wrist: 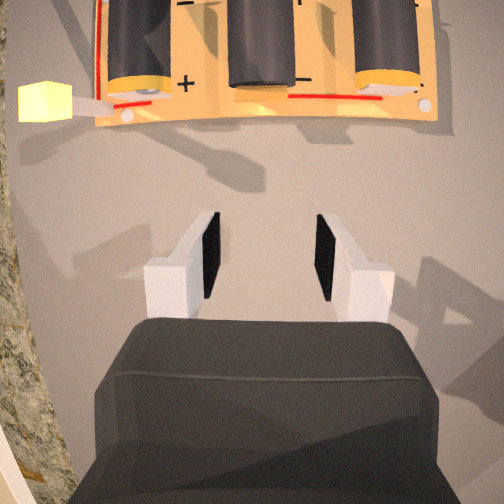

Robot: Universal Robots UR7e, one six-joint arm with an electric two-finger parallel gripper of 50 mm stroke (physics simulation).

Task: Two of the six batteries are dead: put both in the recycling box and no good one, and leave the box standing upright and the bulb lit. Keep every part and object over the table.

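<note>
An orange battery holder board (265,60) lies at the top of the wrist view. Three dark batteries sit in it side by side: left (139,45), middle (261,42), right (386,42). The left and right ones show a yellow end cap toward me; the middle one shows its dark end. A pale yellow cube, the lit bulb (45,101), glows at the board's left corner. My gripper (268,255) is open and empty, above the grey table, short of the board. The recycling box and other batteries are out of view.
Red wires and plus and minus marks run along the board's near edge. A mottled stone-like surface (20,350) borders the grey table on the left. Arm shadows fall across the table.
</note>
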